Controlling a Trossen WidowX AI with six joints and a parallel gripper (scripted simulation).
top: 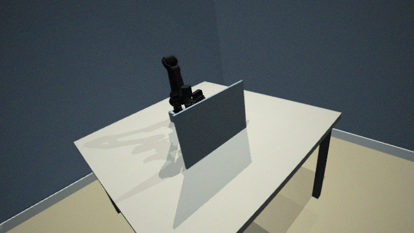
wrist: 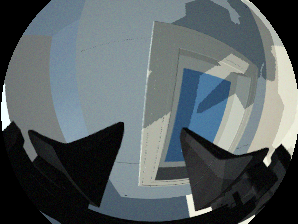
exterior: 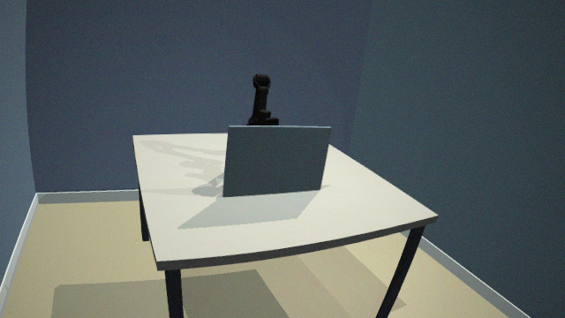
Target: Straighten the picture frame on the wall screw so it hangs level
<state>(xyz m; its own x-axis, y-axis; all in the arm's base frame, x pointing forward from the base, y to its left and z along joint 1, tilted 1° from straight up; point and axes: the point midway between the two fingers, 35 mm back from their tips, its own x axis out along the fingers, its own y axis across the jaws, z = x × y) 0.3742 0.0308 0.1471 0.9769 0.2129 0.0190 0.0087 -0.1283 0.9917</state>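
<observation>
Right now the picture frame is 1 cm ahead of my gripper tip, 1 cm to the left of it and 5 cm below it. From my gripper tip the other things lie so: wall panel 2 cm ahead, 6 cm below.
</observation>
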